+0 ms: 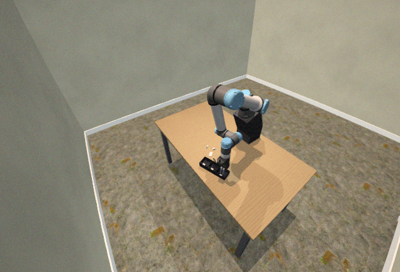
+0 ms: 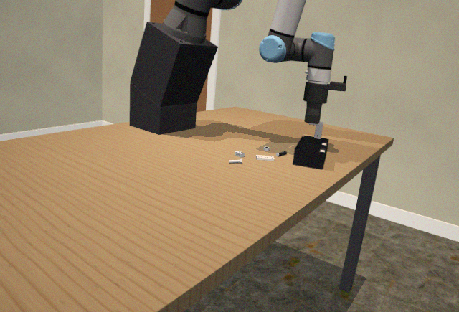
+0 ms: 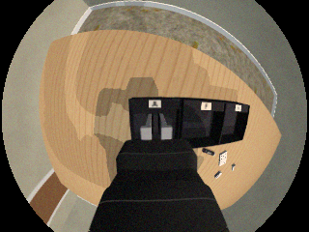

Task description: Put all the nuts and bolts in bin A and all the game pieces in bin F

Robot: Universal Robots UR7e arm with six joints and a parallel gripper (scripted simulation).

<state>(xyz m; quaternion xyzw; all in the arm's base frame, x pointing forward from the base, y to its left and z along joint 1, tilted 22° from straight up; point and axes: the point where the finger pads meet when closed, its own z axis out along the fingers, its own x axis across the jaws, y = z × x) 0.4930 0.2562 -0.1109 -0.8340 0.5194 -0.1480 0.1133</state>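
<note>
My hand is 3 cm past the white speckled piece, 24 cm to the left of it and 4 cm above it. Also, from my hand: bolt 5 cm behind, 33 cm to the right, 4 cm below; then small ring-shaped piece 9 cm behind, 16 cm to the right, 4 cm below; then black bin 3 cm ahead, 8 cm to the right, 2 cm below.
</note>
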